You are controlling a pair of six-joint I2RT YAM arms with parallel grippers.
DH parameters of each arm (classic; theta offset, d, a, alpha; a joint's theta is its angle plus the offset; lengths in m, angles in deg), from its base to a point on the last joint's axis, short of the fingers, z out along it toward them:
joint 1: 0 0.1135 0.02 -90
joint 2: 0 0 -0.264 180
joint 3: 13.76 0 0.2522 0
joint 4: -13.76 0 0.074 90
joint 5: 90 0 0 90
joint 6: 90 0.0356 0 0
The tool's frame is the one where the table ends.
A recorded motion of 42 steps. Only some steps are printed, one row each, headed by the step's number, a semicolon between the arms.
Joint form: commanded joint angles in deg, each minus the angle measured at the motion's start. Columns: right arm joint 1, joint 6, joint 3, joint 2, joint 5, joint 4; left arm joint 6, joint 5, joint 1, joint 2, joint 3, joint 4.
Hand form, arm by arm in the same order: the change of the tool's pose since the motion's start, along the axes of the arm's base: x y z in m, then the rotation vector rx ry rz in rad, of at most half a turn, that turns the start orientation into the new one. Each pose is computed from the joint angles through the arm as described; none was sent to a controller.
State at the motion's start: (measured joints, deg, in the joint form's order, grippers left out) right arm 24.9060 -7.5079 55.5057 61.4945 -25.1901 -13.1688; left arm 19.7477 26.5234 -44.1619 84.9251 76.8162 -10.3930
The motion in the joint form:
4: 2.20 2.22 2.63 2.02 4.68 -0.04; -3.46 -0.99 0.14 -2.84 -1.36 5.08
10: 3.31 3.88 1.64 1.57 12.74 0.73; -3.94 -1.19 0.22 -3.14 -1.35 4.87
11: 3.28 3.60 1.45 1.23 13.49 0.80; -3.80 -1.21 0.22 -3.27 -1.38 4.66
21: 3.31 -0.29 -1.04 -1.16 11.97 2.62; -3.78 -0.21 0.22 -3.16 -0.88 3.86
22: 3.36 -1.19 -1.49 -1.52 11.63 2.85; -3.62 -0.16 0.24 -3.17 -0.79 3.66
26: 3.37 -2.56 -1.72 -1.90 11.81 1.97; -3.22 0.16 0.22 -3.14 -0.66 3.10
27: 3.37 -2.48 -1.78 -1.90 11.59 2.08; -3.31 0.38 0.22 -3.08 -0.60 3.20
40: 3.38 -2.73 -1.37 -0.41 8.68 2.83; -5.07 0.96 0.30 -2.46 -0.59 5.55
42: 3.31 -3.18 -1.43 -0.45 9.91 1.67; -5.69 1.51 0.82 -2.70 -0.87 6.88
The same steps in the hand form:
4: 0.0049 0.0100 0.0076 0.0044 0.0078 -0.0504; -0.0064 0.0081 0.0166 -0.0956 -0.0299 0.0334
10: 0.0046 0.0100 0.0043 -0.0131 0.0024 -0.1733; -0.0070 0.0095 0.0180 -0.0989 -0.0242 0.0401
11: 0.0038 0.0089 0.0046 -0.0177 -0.0064 -0.1849; -0.0075 0.0100 0.0181 -0.0967 -0.0251 0.0399
21: -0.0045 0.0056 0.0021 -0.0391 -0.0746 -0.1397; -0.0080 0.0097 0.0192 -0.0943 -0.0170 0.0231
22: -0.0059 0.0054 0.0011 -0.0464 -0.0869 -0.1288; -0.0080 0.0099 0.0194 -0.0924 -0.0181 0.0220
26: -0.0076 0.0044 -0.0004 -0.0697 -0.0932 -0.1241; -0.0084 0.0098 0.0191 -0.0855 -0.0177 0.0148
27: -0.0077 0.0045 -0.0006 -0.0672 -0.0925 -0.1209; -0.0083 0.0096 0.0193 -0.0879 -0.0168 0.0114
40: -0.0033 0.0089 -0.0024 -0.0580 -0.0844 -0.0710; -0.0055 0.0071 0.0202 -0.1199 -0.0082 0.0092
42: -0.0033 0.0077 -0.0047 -0.0800 -0.0749 -0.0892; -0.0041 0.0095 0.0223 -0.1401 -0.0132 0.0103

